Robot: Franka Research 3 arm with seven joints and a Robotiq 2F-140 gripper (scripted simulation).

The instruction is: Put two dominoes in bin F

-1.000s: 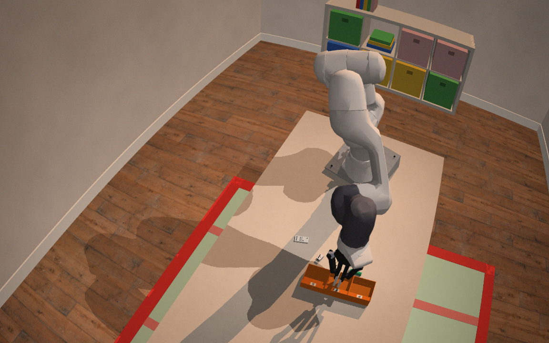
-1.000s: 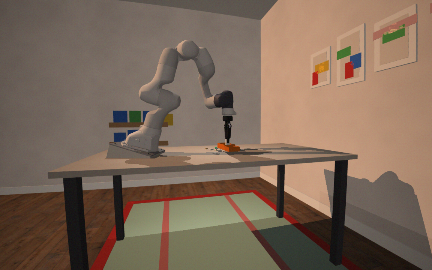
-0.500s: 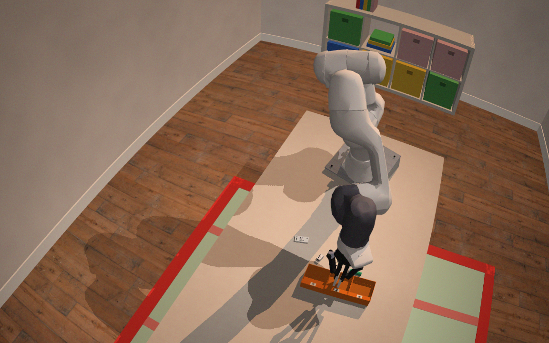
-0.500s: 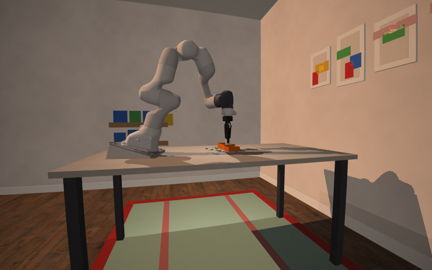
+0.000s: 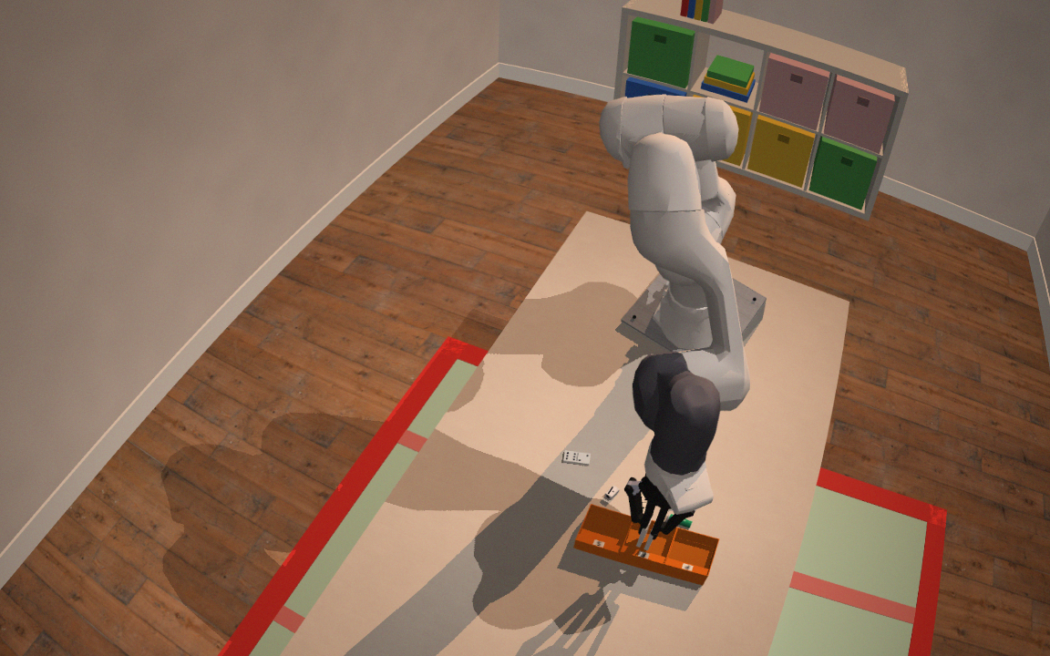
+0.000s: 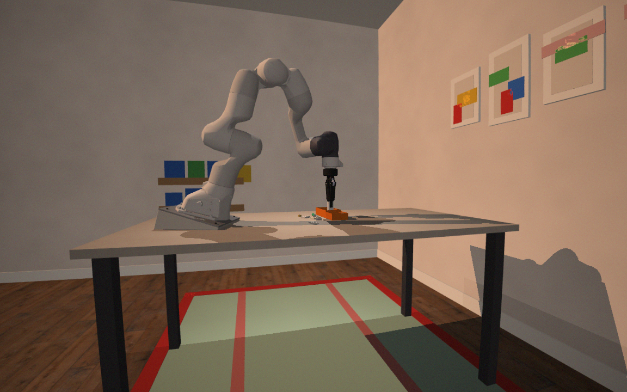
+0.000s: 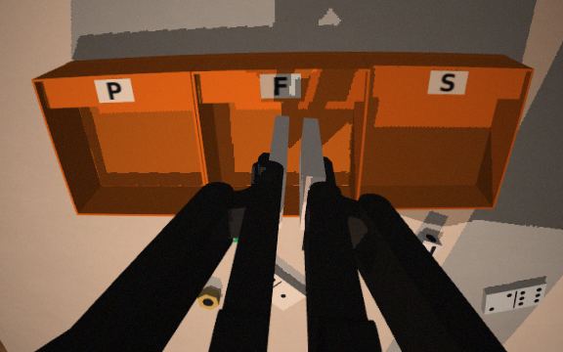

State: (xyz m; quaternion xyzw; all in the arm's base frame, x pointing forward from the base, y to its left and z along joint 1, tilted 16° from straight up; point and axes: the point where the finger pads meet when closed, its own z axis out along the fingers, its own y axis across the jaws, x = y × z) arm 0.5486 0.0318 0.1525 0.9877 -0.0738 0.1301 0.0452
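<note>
Now: hand 3 cm above the orange three-compartment bin and 1 cm to the right of it. Round my hand: brass nut: 14 cm behind, 8 cm to the left, 4 cm below; then green battery: 7 cm behind, 5 cm to the left, 4 cm below; then grey ribbed item: 10 cm behind, 9 cm to the right, 4 cm below.
</note>
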